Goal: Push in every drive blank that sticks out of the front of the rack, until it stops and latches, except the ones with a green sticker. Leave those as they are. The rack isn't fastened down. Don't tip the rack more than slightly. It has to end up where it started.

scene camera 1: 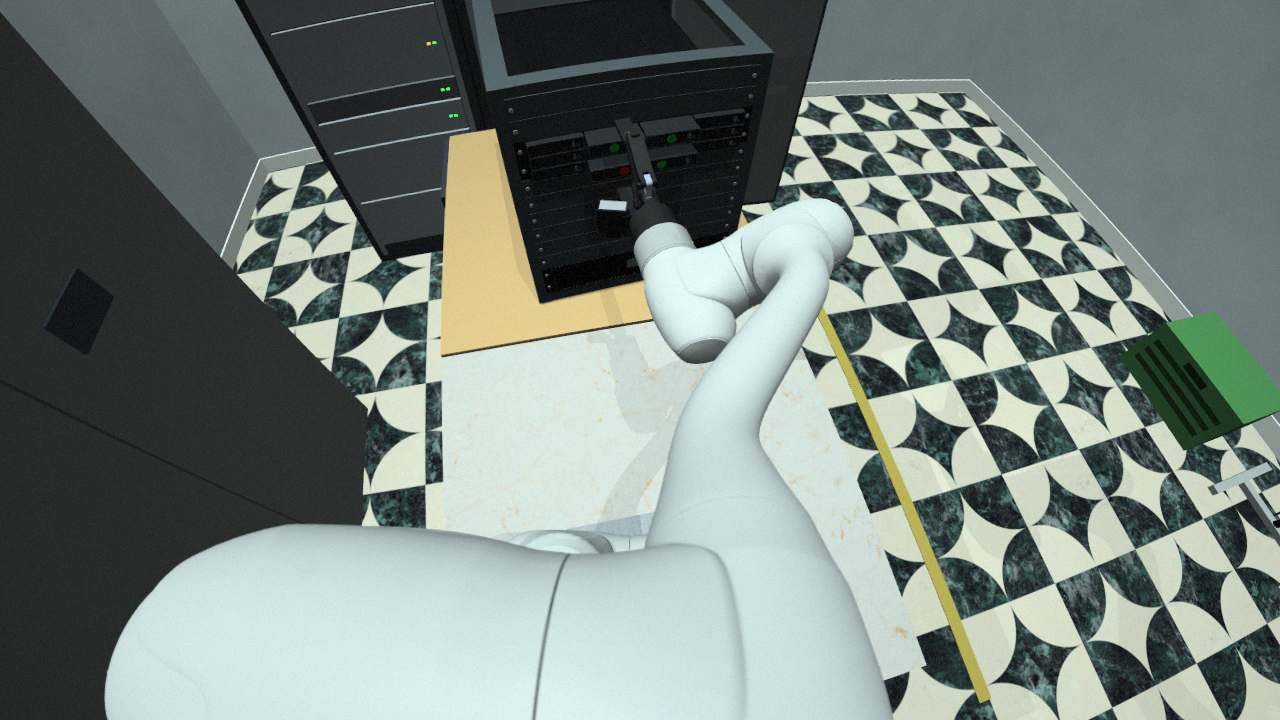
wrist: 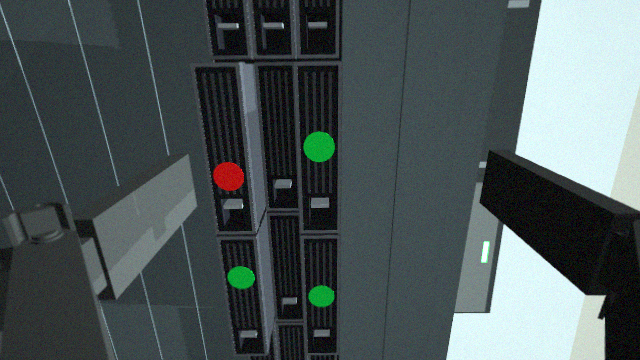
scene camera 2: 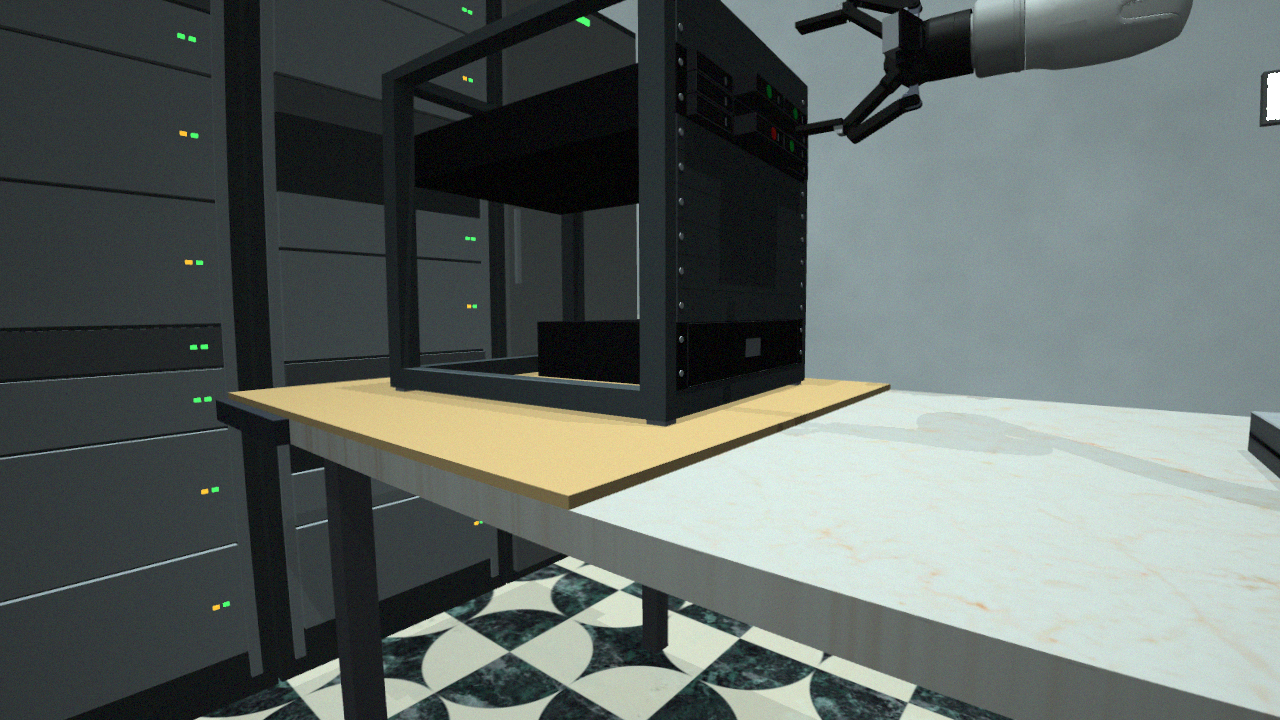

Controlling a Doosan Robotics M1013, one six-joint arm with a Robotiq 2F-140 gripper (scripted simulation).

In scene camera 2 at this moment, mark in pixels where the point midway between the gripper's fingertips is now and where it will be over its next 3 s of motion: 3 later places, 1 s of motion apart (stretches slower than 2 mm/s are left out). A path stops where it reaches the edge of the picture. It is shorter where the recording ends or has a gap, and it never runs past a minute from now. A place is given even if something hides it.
My gripper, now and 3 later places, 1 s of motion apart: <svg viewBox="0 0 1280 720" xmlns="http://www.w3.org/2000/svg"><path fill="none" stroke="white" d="M798 80L790 100L776 130L763 132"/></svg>
